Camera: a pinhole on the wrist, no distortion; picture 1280 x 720 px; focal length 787.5 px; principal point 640.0 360.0 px. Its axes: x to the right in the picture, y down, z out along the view. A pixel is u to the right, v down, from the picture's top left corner.
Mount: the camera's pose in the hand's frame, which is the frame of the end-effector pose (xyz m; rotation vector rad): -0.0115 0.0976 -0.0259 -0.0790 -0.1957 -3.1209
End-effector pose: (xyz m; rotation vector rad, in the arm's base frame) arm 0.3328 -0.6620 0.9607 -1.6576 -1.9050 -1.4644
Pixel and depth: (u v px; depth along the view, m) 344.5 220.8 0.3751
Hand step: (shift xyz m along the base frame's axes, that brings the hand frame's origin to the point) 0.2672 0.3177 0.0560
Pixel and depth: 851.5 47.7 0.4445
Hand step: 0.4802 0.1946 -0.0991
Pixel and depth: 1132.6 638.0 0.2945
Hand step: 0.2061 0.1073 -0.2491
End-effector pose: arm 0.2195 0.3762 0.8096 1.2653 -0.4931 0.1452
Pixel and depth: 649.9 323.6 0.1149
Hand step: -0.0740 -0.0447 0.1182
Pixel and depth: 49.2 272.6 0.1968
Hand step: 0.0314 -0.1278 0.2240
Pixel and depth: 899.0 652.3 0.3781
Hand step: -0.2058 -0.3294 0.0336
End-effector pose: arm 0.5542 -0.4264 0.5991 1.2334 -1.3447 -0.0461
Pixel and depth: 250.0 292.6 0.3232
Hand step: -0.2553 -0.2130 0.1556
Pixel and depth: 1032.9 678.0 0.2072
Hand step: -0.1999 -0.0394 -0.0935
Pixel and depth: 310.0 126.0 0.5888
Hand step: -0.5086 -0.3505 0.2847
